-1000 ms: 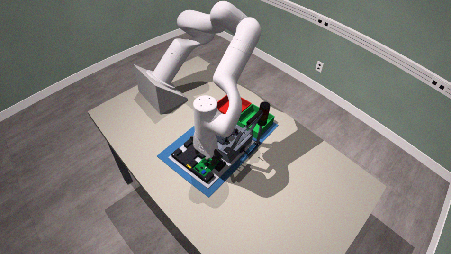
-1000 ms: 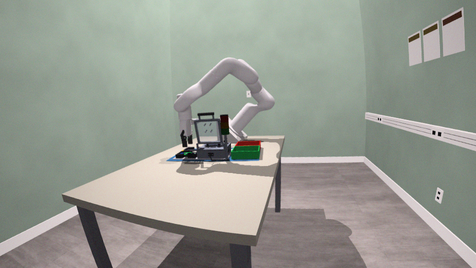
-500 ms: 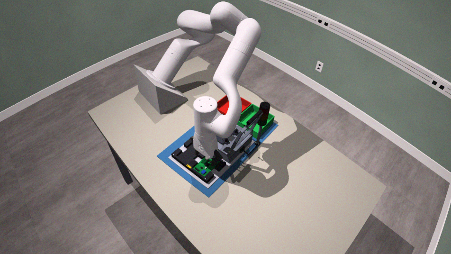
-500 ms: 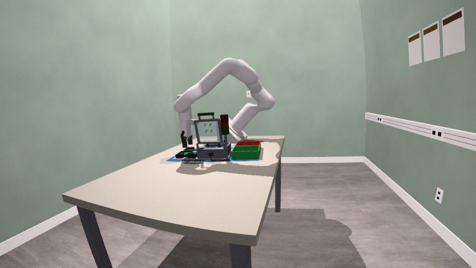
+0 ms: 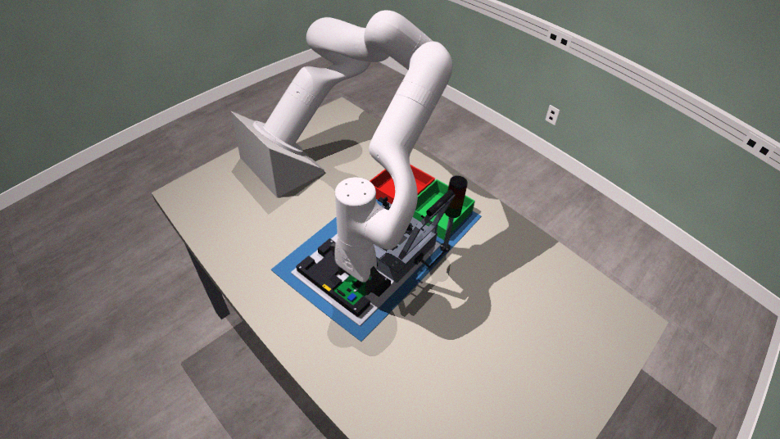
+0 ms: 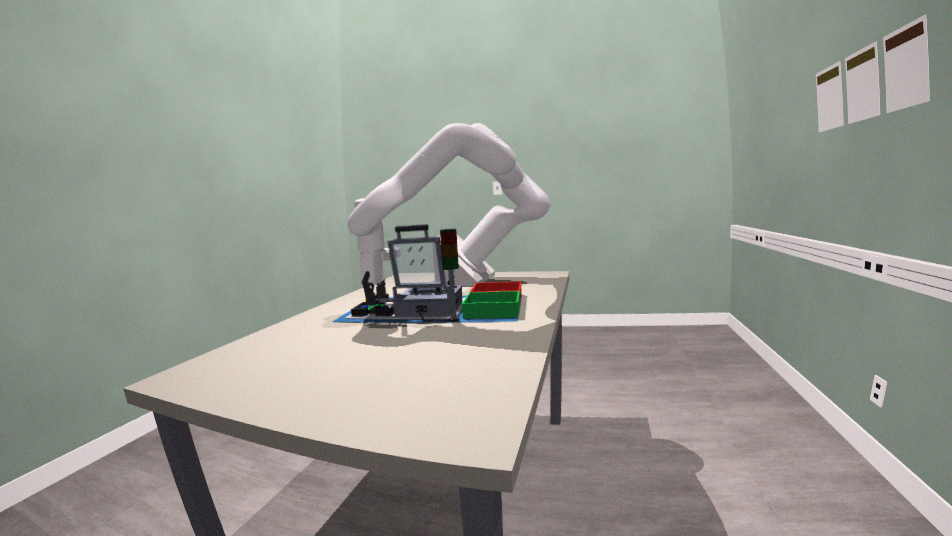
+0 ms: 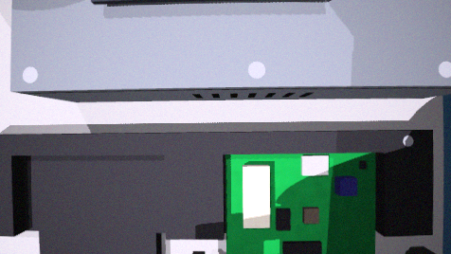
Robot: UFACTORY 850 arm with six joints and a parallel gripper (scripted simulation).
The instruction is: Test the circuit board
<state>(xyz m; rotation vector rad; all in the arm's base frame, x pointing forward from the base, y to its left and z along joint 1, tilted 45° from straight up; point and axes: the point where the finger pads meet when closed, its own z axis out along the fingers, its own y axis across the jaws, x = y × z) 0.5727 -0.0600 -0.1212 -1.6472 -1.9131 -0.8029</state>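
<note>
Now: the green circuit board 30 mm below my hand. From my hand the other things lie so: black latch part: 140 mm behind, 210 mm to the left, 40 mm above; green bin: 50 mm behind, 370 mm to the left, 30 mm below; lid: 60 mm ahead, 180 mm to the left, 140 mm above.
</note>
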